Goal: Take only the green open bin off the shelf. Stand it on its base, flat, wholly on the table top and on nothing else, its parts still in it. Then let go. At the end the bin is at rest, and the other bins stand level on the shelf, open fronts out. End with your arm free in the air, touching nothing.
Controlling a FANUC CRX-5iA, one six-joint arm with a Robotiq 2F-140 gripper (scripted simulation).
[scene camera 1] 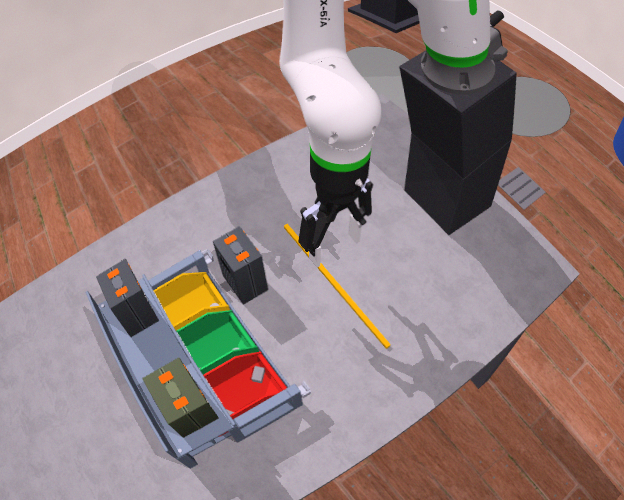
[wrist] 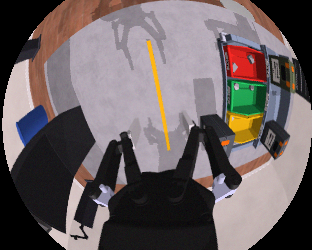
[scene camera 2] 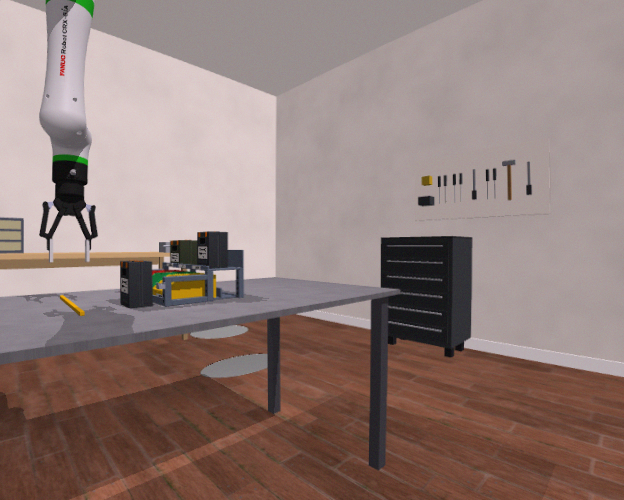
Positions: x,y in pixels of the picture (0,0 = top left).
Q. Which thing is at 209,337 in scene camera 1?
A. A green open bin.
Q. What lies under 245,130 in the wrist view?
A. A yellow bin.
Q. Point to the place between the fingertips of the gripper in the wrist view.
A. At 160,120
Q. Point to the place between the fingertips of the gripper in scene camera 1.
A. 334,249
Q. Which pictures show the yellow bin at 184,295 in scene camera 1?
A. Scene camera 1, the wrist view and scene camera 2: all of them.
